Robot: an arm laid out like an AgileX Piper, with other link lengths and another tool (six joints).
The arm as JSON. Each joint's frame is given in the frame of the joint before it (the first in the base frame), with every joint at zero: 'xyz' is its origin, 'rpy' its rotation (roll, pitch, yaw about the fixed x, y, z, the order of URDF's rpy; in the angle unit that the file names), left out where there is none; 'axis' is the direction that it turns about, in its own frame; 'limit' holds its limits. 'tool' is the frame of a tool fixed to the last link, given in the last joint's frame.
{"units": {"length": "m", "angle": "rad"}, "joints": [
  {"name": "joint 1", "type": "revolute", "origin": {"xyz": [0.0, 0.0, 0.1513]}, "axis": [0.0, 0.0, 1.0], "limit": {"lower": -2.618, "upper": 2.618}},
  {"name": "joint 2", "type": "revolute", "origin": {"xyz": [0.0, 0.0, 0.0]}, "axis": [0.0, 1.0, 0.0], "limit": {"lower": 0.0, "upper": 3.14}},
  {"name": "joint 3", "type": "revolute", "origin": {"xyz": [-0.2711, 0.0, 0.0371]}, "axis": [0.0, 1.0, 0.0], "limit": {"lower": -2.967, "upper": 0.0}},
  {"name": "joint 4", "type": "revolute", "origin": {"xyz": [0.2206, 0.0, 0.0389]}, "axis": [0.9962, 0.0, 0.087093], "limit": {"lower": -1.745, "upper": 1.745}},
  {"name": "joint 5", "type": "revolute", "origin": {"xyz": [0.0, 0.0, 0.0]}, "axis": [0.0, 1.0, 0.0], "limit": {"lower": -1.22, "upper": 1.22}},
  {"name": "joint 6", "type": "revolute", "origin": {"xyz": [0.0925, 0.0, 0.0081]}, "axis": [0.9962, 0.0, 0.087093], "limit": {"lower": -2.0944, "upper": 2.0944}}
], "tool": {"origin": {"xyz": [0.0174, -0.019, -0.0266], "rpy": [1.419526, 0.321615, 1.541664]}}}
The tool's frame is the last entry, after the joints.
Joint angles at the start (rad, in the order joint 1, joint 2, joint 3, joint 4, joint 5, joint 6): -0.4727, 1.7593, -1.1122, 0.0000, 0.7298, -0.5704
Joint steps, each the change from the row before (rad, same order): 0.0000, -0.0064, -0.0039, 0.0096, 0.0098, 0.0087; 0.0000, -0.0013, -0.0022, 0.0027, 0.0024, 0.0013; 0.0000, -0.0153, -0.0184, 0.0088, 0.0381, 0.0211; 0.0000, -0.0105, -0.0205, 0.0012, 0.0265, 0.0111; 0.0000, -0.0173, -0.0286, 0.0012, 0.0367, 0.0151; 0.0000, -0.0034, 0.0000, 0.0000, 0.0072, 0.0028; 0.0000, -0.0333, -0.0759, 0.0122, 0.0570, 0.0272; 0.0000, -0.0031, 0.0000, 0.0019, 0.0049, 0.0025; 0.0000, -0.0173, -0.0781, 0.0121, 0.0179, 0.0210; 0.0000, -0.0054, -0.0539, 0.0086, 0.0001, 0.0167; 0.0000, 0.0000, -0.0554, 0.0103, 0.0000, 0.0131; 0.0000, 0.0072, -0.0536, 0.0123, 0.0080, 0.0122; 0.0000, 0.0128, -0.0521, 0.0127, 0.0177, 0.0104; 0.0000, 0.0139, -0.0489, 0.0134, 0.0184, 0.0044; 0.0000, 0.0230, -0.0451, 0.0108, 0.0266, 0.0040
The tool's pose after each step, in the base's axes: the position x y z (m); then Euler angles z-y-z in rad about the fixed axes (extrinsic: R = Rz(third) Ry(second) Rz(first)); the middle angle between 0 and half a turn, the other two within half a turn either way. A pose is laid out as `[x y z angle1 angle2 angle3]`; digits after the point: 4 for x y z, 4 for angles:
[0.2559 -0.1648 0.2037 0.8505 2.8179 -0.3082]
[0.2560 -0.1646 0.2044 0.8582 2.8164 -0.3035]
[0.2548 -0.1627 0.2120 0.9033 2.8185 -0.2850]
[0.2551 -0.1625 0.2192 0.9143 2.8135 -0.2853]
[0.2550 -0.1621 0.2301 0.9265 2.8036 -0.2880]
[0.2541 -0.1615 0.2309 0.9312 2.8072 -0.2861]
[0.2575 -0.1614 0.2570 0.9608 2.7527 -0.2872]
[0.2567 -0.1607 0.2578 0.9687 2.7541 -0.2826]
[0.2637 -0.1625 0.2812 0.9812 2.6750 -0.2933]
[0.2694 -0.1641 0.2962 0.9921 2.6147 -0.3005]
[0.2753 -0.1658 0.3102 1.0052 2.5579 -0.3021]
[0.2809 -0.1670 0.3213 1.0262 2.5176 -0.2957]
[0.2861 -0.1679 0.3299 1.0503 2.4936 -0.2840]
[0.2910 -0.1686 0.3372 1.0706 2.4745 -0.2698]
[0.2961 -0.1698 0.3401 1.0928 2.4764 -0.2524]

